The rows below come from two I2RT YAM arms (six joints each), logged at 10 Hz.
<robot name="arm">
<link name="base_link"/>
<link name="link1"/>
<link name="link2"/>
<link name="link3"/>
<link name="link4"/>
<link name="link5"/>
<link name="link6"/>
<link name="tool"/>
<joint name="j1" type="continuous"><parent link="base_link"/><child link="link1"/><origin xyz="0 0 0.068" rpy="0 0 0"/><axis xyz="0 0 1"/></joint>
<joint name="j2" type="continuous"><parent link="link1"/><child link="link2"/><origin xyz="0.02 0.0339 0.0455" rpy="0 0 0"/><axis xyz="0 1 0"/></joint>
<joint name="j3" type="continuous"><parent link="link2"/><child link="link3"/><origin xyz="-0.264 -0.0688 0" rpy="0 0 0"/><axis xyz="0 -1 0"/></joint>
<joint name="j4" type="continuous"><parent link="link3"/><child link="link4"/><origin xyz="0.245 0.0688 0.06" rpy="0 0 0"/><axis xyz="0 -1 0"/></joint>
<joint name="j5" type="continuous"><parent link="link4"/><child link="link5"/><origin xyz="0.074 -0.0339 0.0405" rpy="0 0 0"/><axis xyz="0 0 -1"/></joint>
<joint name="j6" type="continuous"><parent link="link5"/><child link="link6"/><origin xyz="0.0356 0 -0.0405" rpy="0 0 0"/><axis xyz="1 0 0"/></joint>
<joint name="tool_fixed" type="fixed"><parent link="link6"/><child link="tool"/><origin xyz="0 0 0" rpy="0 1.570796 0"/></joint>
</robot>
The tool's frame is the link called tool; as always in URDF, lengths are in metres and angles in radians. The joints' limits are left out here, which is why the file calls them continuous.
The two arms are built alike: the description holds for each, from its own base.
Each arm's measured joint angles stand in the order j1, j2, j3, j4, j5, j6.
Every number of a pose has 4 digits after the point.
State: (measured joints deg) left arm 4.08 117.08 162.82 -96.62 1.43 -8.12; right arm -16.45 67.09 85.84 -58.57 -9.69 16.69
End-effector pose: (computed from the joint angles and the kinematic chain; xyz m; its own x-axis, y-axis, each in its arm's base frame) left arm 0.3366 0.0231 0.4809 -0.7583 -0.1956 -0.6219 -0.1642 0.9805 -0.1083; right arm 0.2067 -0.0548 0.4224 -0.5437 0.4557 -0.7047 0.3250 0.8885 0.3238
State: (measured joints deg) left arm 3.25 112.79 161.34 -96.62 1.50 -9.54; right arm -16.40 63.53 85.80 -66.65 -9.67 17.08
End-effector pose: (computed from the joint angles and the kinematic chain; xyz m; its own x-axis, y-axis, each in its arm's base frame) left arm 0.3123 0.0168 0.4987 -0.7260 -0.2072 -0.6558 -0.1618 0.9782 -0.1300; right arm 0.1785 -0.0463 0.4219 -0.5934 0.4765 -0.6487 0.3530 0.8784 0.3222
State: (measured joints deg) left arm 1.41 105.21 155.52 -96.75 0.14 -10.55; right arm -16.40 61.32 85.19 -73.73 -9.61 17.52
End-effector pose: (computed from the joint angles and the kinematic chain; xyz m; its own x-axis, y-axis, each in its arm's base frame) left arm 0.2750 0.0067 0.5157 -0.7080 -0.2006 -0.6771 -0.1552 0.9796 -0.1279; right arm 0.1584 -0.0404 0.4157 -0.6466 0.4997 -0.5763 0.3878 0.8660 0.3158
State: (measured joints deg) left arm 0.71 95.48 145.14 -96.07 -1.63 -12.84; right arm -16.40 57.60 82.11 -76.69 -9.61 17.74
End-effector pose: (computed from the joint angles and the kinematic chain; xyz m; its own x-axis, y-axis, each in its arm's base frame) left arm 0.2336 0.0039 0.5225 -0.6990 -0.2308 -0.6768 -0.1921 0.9723 -0.1331; right arm 0.1393 -0.0348 0.4065 -0.6669 0.5094 -0.5438 0.4025 0.8604 0.3124
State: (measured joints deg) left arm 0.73 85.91 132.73 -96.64 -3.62 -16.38; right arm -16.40 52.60 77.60 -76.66 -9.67 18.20
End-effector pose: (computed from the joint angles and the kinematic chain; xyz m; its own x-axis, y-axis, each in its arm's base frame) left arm 0.1957 0.0047 0.5129 -0.7179 -0.2906 -0.6326 -0.2667 0.9542 -0.1357; right arm 0.1207 -0.0293 0.3956 -0.6591 0.5149 -0.5481 0.4045 0.8572 0.3189
